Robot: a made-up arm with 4 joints.
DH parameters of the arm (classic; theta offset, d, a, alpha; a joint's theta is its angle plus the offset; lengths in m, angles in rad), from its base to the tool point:
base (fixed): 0 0.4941 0.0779 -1.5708
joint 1: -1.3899 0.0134 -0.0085 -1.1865
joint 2: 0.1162 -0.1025 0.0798 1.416
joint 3: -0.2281 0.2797 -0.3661 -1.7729
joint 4: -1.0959 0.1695 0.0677 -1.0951
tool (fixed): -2.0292 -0.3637 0 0
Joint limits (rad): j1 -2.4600..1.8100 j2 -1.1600..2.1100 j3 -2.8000..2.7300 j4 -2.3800..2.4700
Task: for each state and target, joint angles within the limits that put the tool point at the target. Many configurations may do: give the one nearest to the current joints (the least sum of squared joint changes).
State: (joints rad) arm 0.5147 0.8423 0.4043 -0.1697
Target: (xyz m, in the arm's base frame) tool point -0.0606 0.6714 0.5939
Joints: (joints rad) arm 0.5354 0.9605 0.0445 -0.4951
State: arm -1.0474 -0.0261 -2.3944 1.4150
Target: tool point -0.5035 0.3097 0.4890
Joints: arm -1.5119 0.4136 -2.6852 1.2825
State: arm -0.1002 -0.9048 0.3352 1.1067
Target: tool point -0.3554 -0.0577 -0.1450
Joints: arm -0.0058 -1.0803 0.9580 0.3779
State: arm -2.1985 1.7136 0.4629 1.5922
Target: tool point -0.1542 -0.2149 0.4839
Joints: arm -1.9836 2.1054 0.4089 2.2982
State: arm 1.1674 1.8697 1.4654 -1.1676
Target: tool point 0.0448 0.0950 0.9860
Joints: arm 1.1124 1.7879 0.8204 -1.9243
